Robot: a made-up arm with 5 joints.
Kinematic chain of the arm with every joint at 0, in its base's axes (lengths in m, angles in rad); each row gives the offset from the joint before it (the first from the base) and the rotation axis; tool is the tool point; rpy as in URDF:
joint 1: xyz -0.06 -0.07 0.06 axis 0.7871 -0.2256 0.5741
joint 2: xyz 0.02 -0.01 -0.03 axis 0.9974 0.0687 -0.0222
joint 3: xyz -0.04 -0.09 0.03 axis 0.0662 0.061 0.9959
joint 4: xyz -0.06 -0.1 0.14 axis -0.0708 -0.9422 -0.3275
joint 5: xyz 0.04 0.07 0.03 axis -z
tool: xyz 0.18 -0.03 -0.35 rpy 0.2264 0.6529 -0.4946
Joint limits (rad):
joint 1: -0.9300..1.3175
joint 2: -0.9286..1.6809
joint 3: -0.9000..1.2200
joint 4: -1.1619..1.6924
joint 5: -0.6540..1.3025
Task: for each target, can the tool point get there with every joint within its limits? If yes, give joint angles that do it. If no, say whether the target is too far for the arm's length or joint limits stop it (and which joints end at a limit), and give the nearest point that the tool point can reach.
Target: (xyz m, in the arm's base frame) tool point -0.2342 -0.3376 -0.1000
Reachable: yes | joints -0.1645 -0.0162 -0.1874 -0.5253 0.9561
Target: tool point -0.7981 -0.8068 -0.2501
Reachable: no: too far | nearest point -0.4521 -0.5014 -0.0951 | short by 0.487 m
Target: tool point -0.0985 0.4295 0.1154
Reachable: no: joint limits stop it (at a limit: joint 1, joint 2) | nearest point -0.0630 0.3017 0.0490 | short by 0.148 m
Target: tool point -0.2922 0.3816 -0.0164
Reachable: no: joint limits stop it (at a limit: joint 1, joint 2, joint 3, joint 4) | nearest point -0.2325 0.3154 -0.0412 | short by 0.093 m
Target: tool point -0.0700 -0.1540 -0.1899
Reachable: yes | joints 0.2227 -0.0883 0.6655 -0.4785 -0.1084
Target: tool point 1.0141 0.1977 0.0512
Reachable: no: too far | nearest point 0.4488 0.0288 -0.0298 | short by 0.596 m
